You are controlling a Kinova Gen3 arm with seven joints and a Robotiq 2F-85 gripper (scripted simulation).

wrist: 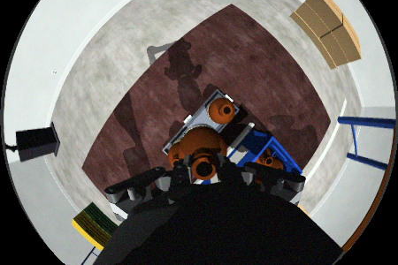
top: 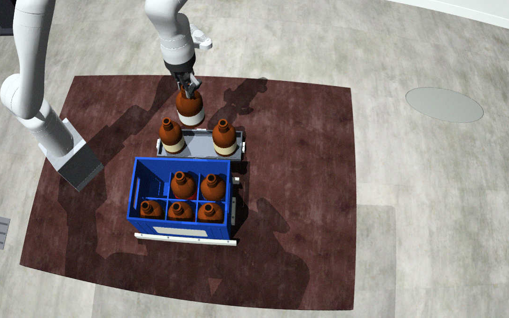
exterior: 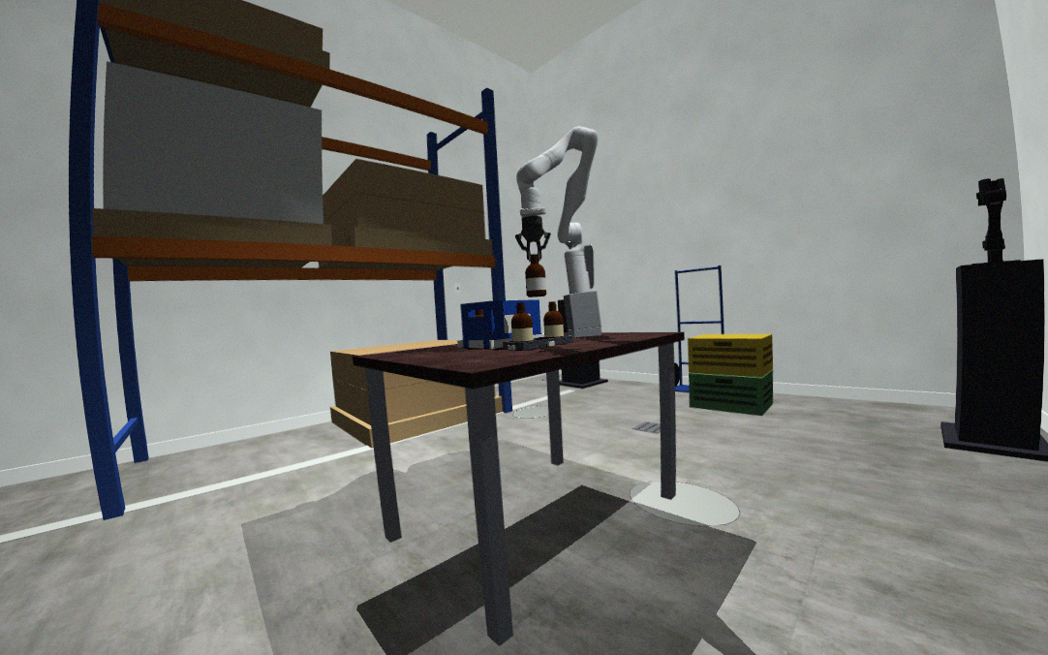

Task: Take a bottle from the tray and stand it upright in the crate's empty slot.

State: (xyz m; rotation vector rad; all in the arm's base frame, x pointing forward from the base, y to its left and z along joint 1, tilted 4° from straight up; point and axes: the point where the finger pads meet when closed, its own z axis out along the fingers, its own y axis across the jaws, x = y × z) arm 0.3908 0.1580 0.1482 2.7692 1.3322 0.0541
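The brown bottle is 7 cm below my hand. The rest, counted from my hand: grey tray (32 cm below); crate (25 cm below, 22 cm to the right, 1 cm ahead).
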